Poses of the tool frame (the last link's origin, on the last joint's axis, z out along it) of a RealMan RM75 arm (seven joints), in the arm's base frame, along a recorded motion.
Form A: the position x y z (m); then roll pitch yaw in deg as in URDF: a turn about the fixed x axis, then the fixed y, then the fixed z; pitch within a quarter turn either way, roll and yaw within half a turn.
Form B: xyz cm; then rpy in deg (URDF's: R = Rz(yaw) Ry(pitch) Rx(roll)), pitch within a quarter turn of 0, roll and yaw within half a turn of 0. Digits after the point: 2 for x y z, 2 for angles.
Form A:
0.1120 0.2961 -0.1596 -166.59 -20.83 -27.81
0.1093 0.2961 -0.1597 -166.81 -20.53 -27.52
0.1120 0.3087 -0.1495 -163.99 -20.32 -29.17
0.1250 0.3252 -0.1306 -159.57 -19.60 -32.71
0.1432 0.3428 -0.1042 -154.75 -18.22 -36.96
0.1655 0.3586 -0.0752 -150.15 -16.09 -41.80
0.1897 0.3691 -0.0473 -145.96 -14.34 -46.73
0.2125 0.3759 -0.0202 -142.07 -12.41 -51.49
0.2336 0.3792 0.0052 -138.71 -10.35 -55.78
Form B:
11.20 29.61 -15.96 -166.59 -20.83 -27.81
10.93 29.61 -15.97 -166.81 -20.53 -27.52
11.20 30.87 -14.95 -163.99 -20.32 -29.17
12.50 32.52 -13.06 -159.57 -19.60 -32.71
14.32 34.28 -10.42 -154.75 -18.22 -36.96
16.55 35.86 -7.52 -150.15 -16.09 -41.80
18.97 36.91 -4.73 -145.96 -14.34 -46.73
21.25 37.59 -2.02 -142.07 -12.41 -51.49
23.36 37.92 0.52 -138.71 -10.35 -55.78

